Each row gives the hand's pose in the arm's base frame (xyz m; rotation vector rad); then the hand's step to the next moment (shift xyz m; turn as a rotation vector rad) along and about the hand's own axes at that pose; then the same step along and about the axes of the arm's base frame.
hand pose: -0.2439 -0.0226 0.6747 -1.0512 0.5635 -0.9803
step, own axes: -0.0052 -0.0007 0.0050 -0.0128 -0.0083 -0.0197
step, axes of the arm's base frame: 0.0012 0.0067 0.0024 -0.0249 0.0010 -0.0015
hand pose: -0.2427 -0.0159 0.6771 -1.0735 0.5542 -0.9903
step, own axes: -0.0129 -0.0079 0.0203 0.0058 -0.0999 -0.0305
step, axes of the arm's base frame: 0.0067 0.0197 0.0145 -0.0604 -0.0326 0.0790
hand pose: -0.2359 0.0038 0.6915 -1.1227 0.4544 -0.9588
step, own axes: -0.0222 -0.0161 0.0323 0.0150 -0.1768 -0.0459
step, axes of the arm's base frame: 0.0051 0.0343 0.0243 -0.0984 -0.0571 0.1437
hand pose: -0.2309 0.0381 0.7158 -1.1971 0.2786 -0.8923
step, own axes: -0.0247 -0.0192 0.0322 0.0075 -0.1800 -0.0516
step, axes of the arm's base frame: -0.0044 0.0383 0.0230 -0.1082 -0.0559 0.1424
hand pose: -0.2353 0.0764 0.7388 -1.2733 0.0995 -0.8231
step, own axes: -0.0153 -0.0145 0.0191 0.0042 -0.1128 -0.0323
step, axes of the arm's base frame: -0.0086 0.0236 0.0133 -0.0682 -0.0347 0.0891
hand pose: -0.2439 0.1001 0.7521 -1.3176 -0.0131 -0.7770
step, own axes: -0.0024 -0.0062 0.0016 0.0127 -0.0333 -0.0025
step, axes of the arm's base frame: -0.0043 0.0023 0.0047 -0.0086 -0.0099 0.0332
